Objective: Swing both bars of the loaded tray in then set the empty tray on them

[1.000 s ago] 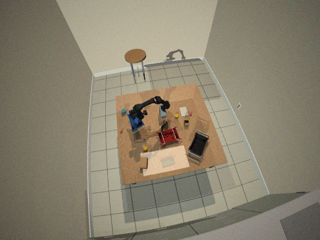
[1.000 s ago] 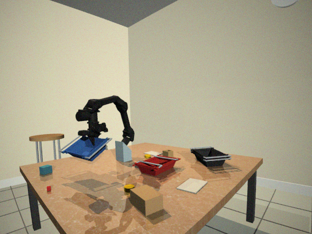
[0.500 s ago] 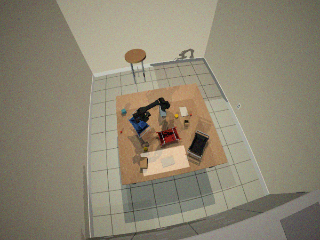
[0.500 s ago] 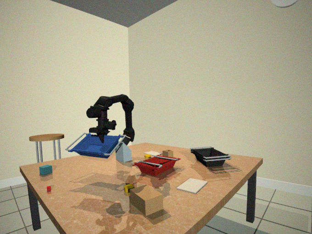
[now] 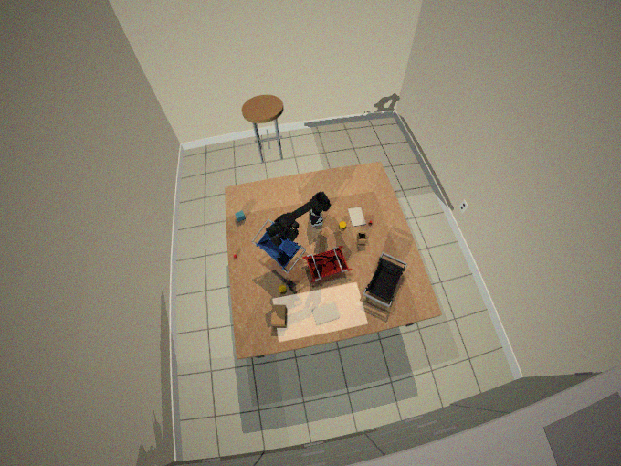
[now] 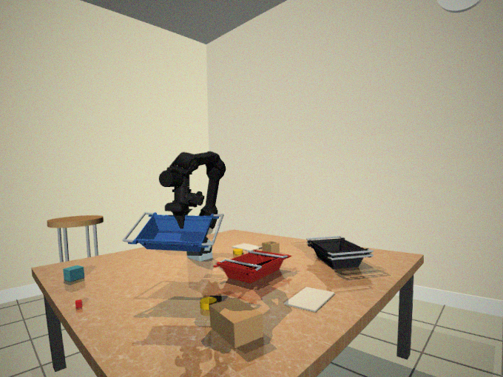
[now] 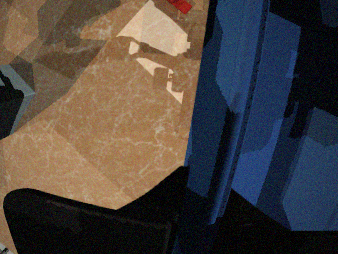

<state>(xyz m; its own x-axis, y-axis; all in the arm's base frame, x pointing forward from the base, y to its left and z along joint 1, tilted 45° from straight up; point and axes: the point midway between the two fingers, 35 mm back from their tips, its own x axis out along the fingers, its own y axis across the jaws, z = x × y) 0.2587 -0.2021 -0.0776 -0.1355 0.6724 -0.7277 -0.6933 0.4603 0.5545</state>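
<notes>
My gripper tip is 5 cm to the left of the blue tray and 5 cm short of it. The rest, counted from my gripper tip: teal block: 35 cm to the right, 31 cm behind, 18 cm below; small red cube: 37 cm to the right, 19 cm below; tan box: 43 cm ahead, 17 cm below, 8 cm to the right.
</notes>
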